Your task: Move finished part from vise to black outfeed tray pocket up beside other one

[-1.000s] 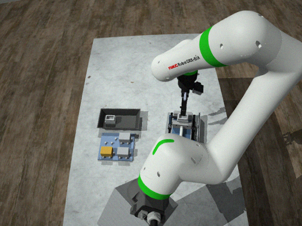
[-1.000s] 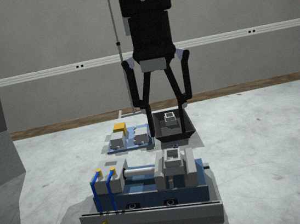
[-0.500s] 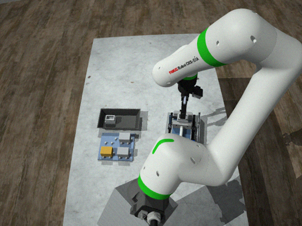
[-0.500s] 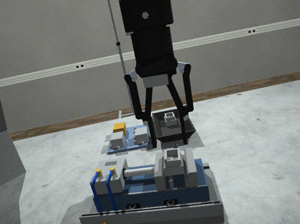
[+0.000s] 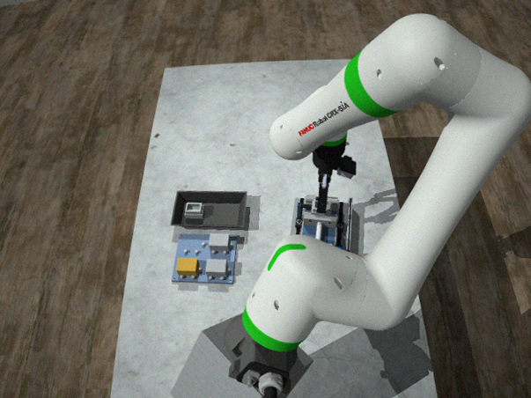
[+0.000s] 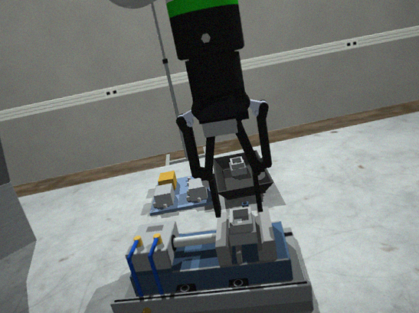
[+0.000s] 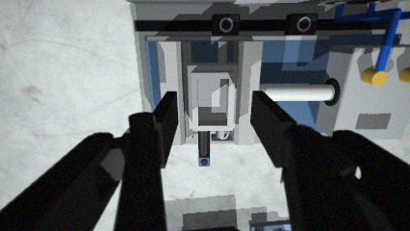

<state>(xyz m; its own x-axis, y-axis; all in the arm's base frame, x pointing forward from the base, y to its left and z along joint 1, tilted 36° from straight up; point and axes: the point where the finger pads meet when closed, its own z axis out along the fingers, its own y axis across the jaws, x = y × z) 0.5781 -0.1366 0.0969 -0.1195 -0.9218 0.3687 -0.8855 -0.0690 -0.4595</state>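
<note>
Now: hand 60 mm above the part. From my hand the other things lie so: blue vise: 120 mm below, 60 mm behind, 10 mm to the left; then grey rail: 120 mm below, 80 mm to the right, 70 mm behind; then push rod: 80 mm below, 80 mm behind, 10 mm to the left.
</note>
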